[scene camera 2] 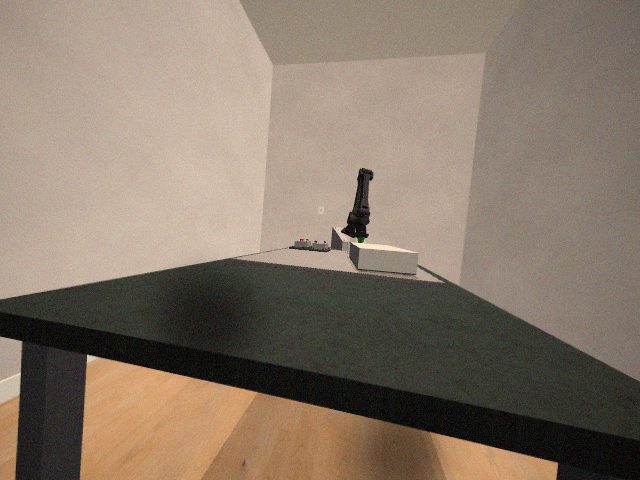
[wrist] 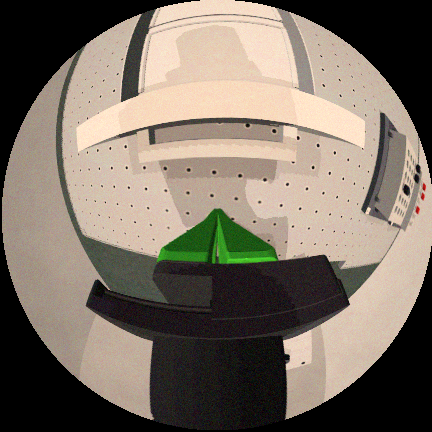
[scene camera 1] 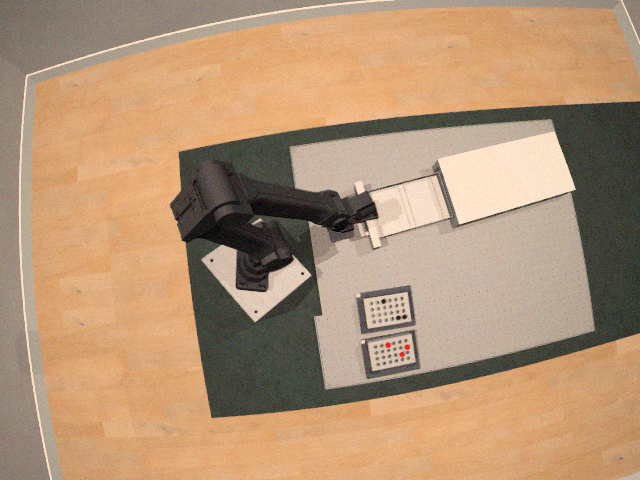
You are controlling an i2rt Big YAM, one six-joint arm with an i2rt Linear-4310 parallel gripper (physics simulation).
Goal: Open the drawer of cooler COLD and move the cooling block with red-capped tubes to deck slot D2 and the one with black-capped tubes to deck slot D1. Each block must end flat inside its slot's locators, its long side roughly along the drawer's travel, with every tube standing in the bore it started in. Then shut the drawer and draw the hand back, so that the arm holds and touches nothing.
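Frame: origin at the arm's base, x back, y right, z up, level; millimetres.
Where they show: gripper, fingertip midpoint: (wrist: 216, 214); arm's base at its link origin: (scene camera 2: 348, 233) (scene camera 1: 251, 270).
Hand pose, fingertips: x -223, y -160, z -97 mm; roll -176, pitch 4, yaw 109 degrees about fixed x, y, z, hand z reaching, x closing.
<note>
Each offset is from my fingertips to the top centre of the thing. "spot": to the spot under its first point. Level surfaces: height alone.
The cooler (scene camera 1: 506, 178) (scene camera 2: 385, 258) has its drawer (scene camera 1: 423, 201) (wrist: 215, 60) pulled out, and the part of its floor that shows is bare. My gripper (scene camera 2: 360, 239) (wrist: 216, 214) is shut and empty. Its green tips point down just outside the drawer's front panel (scene camera 1: 375, 237) (wrist: 220, 100); in the wrist view a gap shows between them and the handle @(spot: dy -17, dx -50, dz +11 mm) (wrist: 215, 153). In scene camera 1 the hand hides the tips. The black-capped block @(dy +237, dx -159, dz +16 mm) (scene camera 1: 387, 311) (scene camera 2: 320, 246) lies in the slot plate nearer the cooler, and the red-capped block @(dy +357, dx -182, dz +22 mm) (scene camera 1: 385, 357) (scene camera 2: 302, 244) in the outer one, long sides roughly along the drawer's travel.
The arm's white base plate (scene camera 1: 227, 276) stands left of the perforated deck @(dz -34 mm) (scene camera 1: 491, 279). The two dark slot plates @(spot: dy +279, dx -93, dz -23 mm) (scene camera 1: 362, 322) @(spot: dy +409, dx -120, dz -23 mm) (scene camera 1: 367, 366) lie side by side near the deck's left edge, to one side of the drawer. The arm reaches over the deck's left edge to the drawer front.
</note>
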